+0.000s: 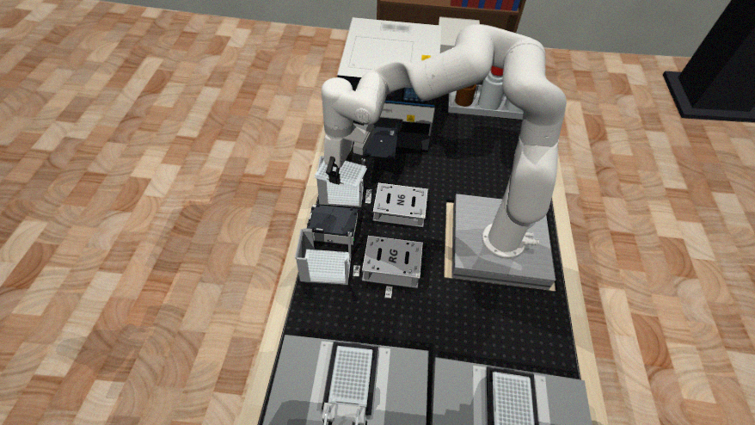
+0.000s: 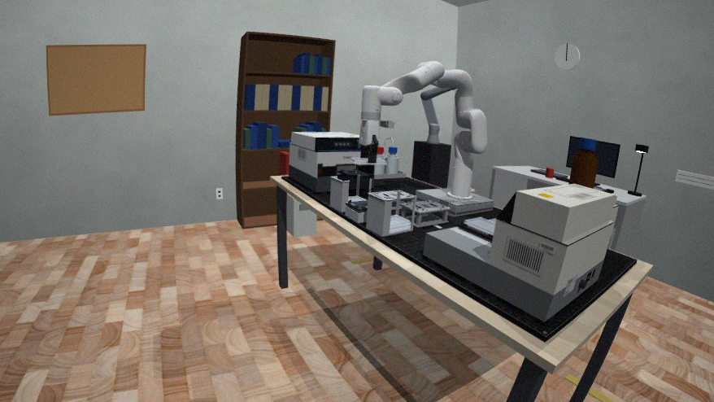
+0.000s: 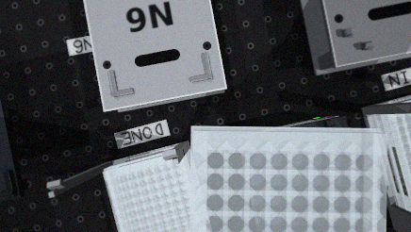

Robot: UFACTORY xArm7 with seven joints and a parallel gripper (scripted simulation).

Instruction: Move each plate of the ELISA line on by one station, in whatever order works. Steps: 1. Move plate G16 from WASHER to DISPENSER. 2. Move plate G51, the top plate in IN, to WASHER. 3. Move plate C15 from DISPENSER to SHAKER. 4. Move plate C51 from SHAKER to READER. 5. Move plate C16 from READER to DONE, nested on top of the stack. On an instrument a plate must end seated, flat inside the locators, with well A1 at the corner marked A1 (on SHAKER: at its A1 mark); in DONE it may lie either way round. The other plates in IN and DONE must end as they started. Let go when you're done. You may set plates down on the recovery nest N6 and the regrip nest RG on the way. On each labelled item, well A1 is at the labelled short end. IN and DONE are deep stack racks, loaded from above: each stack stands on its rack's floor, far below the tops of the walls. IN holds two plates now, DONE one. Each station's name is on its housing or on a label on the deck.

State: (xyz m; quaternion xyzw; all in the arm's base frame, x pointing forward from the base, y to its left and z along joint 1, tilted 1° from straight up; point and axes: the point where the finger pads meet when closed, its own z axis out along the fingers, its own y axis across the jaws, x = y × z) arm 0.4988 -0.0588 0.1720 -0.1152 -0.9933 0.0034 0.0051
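My hand is 10 cm past the dark pull-out tray, 24 cm to the left of it and 11 cm above it.
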